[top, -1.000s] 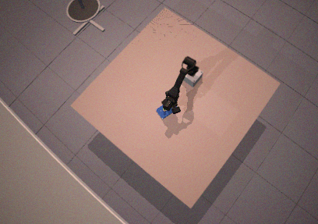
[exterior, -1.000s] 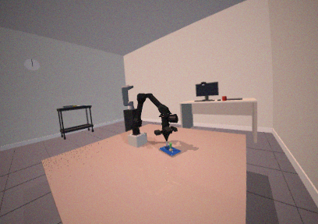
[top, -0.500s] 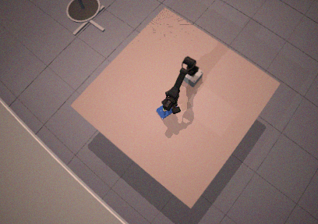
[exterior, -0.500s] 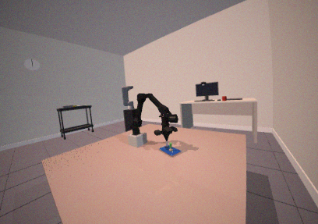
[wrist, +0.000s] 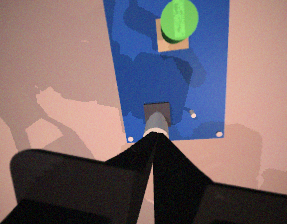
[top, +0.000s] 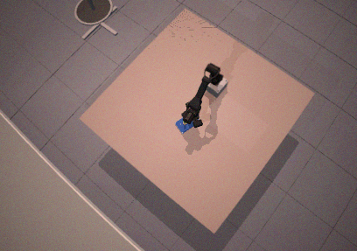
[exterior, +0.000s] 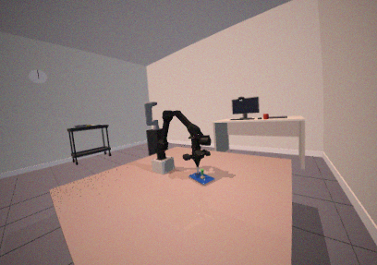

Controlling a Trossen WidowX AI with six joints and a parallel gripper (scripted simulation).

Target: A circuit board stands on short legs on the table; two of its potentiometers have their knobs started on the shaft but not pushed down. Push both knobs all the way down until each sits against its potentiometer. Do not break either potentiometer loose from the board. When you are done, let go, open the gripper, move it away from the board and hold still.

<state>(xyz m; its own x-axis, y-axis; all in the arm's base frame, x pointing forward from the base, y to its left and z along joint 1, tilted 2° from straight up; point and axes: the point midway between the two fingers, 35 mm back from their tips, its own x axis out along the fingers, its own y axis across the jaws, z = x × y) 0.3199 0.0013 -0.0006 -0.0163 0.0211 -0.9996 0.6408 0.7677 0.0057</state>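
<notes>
The pale grey knob is 20 mm below my gripper tip. Round my gripper tip: green knob 50 mm ahead, 50 mm to the right, 10 mm below.
</notes>
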